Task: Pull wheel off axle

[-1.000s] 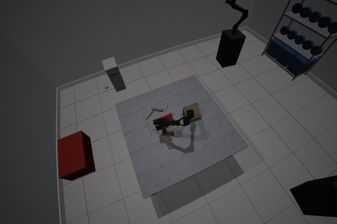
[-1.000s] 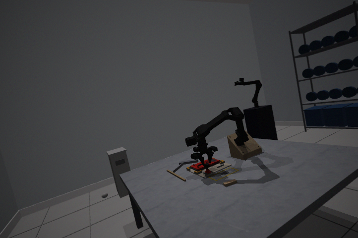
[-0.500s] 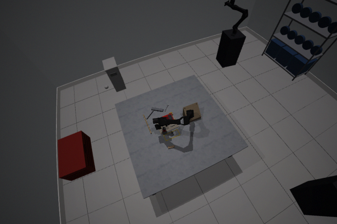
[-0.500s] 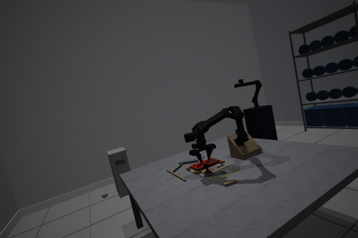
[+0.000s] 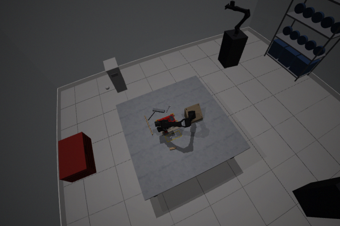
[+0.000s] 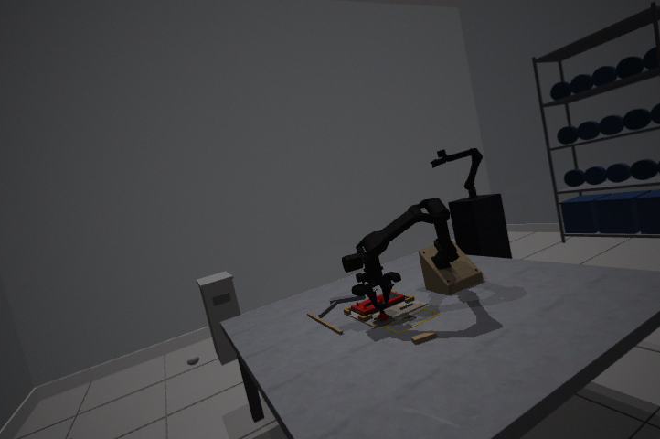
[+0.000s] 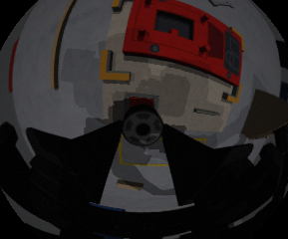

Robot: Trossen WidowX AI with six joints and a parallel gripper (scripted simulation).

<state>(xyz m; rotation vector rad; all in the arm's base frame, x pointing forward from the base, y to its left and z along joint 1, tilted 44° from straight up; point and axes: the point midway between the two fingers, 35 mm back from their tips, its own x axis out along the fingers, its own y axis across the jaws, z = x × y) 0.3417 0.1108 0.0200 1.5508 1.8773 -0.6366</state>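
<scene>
The wheel is right at my gripper tip. The rest, counted from my gripper tip: small wooden block (2 cm behind, 23 cm to the left, 5 cm below); then wooden strip (19 cm ahead, 16 cm to the right, 5 cm below); then upright axle (2 cm below).
</scene>
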